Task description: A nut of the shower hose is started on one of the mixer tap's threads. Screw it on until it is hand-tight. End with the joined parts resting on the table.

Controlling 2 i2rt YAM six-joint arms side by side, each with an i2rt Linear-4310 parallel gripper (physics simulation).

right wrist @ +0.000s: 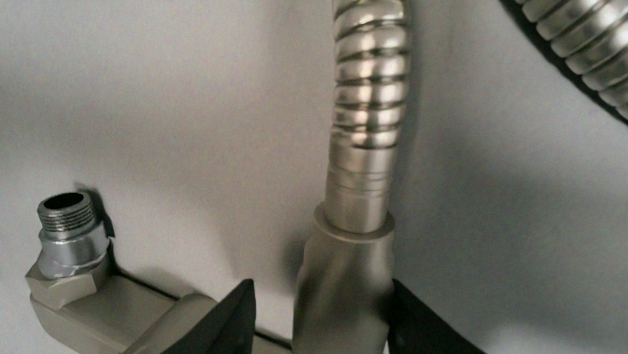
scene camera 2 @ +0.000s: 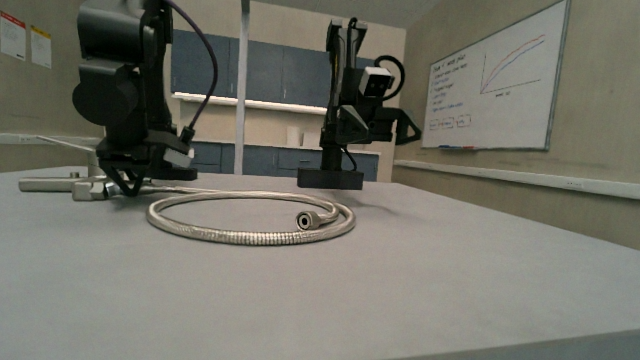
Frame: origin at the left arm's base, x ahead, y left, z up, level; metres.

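Where they show: left gripper, fingertip midpoint: (scene camera 2: 395, 134); right gripper, fingertip midpoint: (right wrist: 319, 293) (scene camera 2: 134, 189); left arm's base, link origin: (scene camera 2: 330, 173); right arm's base, link origin: (scene camera 2: 158, 170).
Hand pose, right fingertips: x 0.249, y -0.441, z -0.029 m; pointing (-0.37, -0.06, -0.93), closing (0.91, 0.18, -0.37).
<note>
Things, the pixels of their top centre, and the offset from my right fingertips. "spot": a spot on its surface instead.
- mixer tap, top centre: (scene camera 2: 85, 138) dx -0.046, dy -0.103, dz +0.087 m
- bare threaded outlet, surface spot: (right wrist: 67, 215) spot: dx -0.117, dy -0.020, dz +0.002 m
- hose's free end nut, top centre: (scene camera 2: 309, 210) dx +0.190, dy +0.290, dz +0.014 m
- black base block, top centre: (scene camera 2: 330, 173) dx -0.249, dy +0.441, dz +0.029 m
- tap's lever, surface spot: (scene camera 2: 65, 143) spot: dx -0.026, dy -0.123, dz +0.076 m
The mixer tap (scene camera 2: 47, 184) (right wrist: 107, 317) lies on the table at the left of the scene view; a bare threaded outlet (right wrist: 67, 215) shows in the right wrist view. The shower hose (scene camera 2: 260, 237) (right wrist: 371, 92) runs from the tap and lies coiled. Its nut (right wrist: 345, 295) is in line with the tap's other outlet; the thread there is hidden. My right gripper (scene camera 2: 131, 190) (right wrist: 319, 293) is open around the nut, with a gap at the picture's left finger and the other finger close to or touching it. My left gripper (scene camera 2: 382, 132) is open and empty, raised above the table.
The hose's free end nut (scene camera 2: 307, 220) lies by the coil's right side, facing the scene camera. A black base block (scene camera 2: 330, 179) stands behind the coil, below the left arm. The tap's lever (scene camera 2: 65, 143) sticks up to the left beside the right arm.
</note>
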